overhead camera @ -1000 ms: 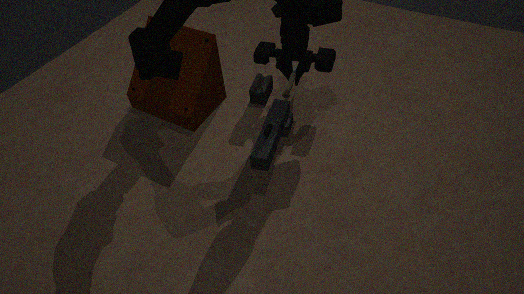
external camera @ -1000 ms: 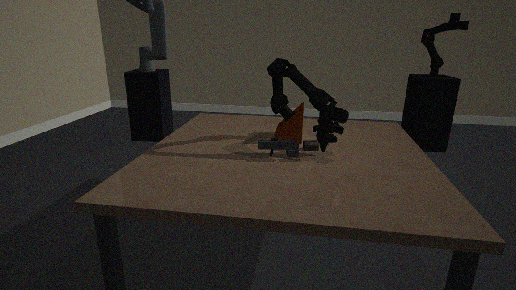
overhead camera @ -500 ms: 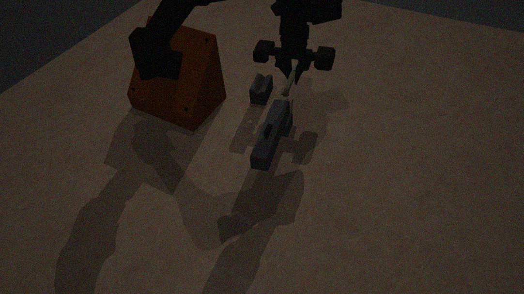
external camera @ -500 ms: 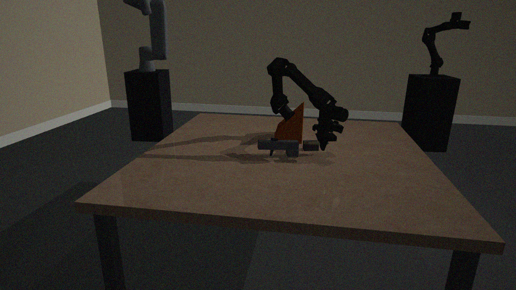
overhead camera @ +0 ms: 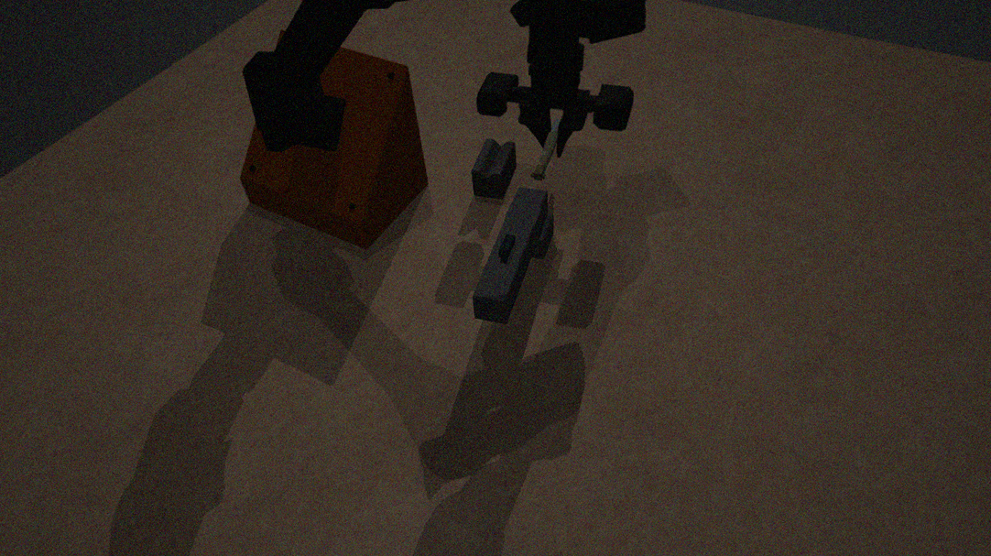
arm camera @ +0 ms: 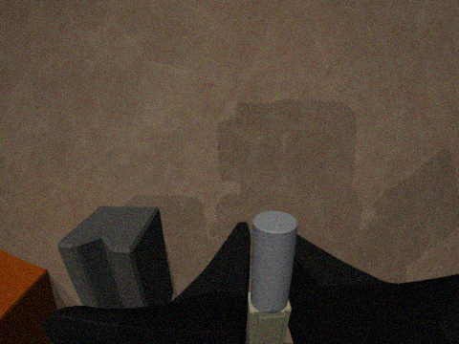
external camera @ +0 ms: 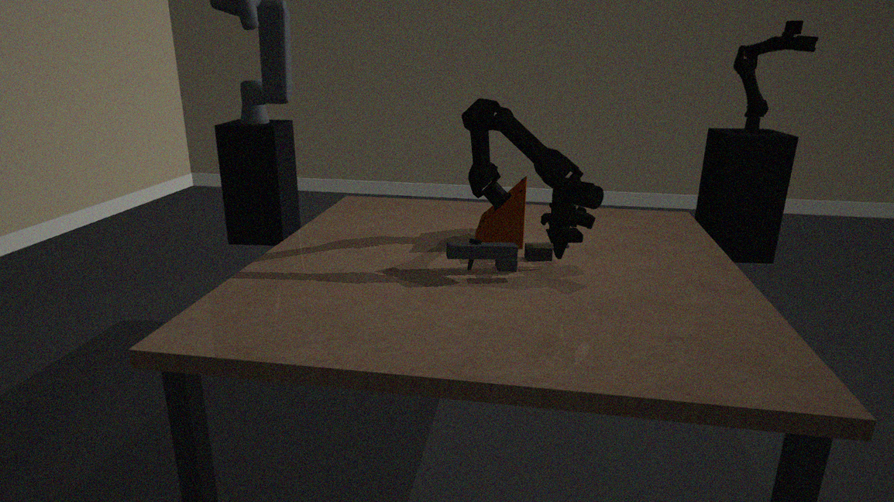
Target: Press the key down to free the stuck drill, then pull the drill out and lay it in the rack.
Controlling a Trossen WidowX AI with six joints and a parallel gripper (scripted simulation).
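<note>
Right now the drill is 40 mm to the right of my gripper tip, 40 mm above it and 10 mm ahead of it. From my gripper tip the other things lie so: dark key (230 mm to the right, 40 mm ahead, 20 mm above); then rack (70 mm behind, 50 mm to the right, 10 mm below); then grey-blue block (200 mm to the right, 30 mm ahead, 20 mm above).
</note>
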